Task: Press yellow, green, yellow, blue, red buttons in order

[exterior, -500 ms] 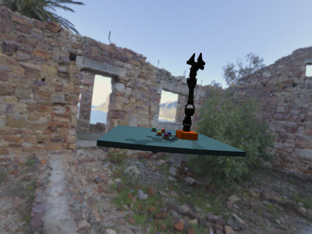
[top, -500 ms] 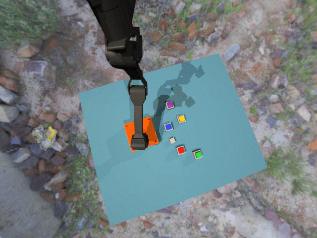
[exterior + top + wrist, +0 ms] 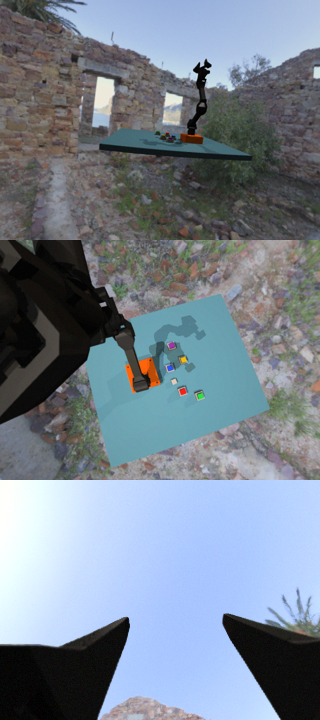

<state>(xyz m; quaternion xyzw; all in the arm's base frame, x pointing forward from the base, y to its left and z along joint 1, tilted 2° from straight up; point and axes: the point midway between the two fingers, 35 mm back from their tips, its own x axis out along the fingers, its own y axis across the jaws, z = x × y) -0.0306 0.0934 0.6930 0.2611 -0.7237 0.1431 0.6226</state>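
My gripper tip is 760 mm above the yellow button, 290 mm short of it and 30 mm to the right of it. Round my gripper tip: purple button (760 mm below, 230 mm ahead, 130 mm to the left); blue button (760 mm below, 190 mm ahead, 10 mm to the right); block (780 mm below, 210 mm ahead, 100 mm to the right).
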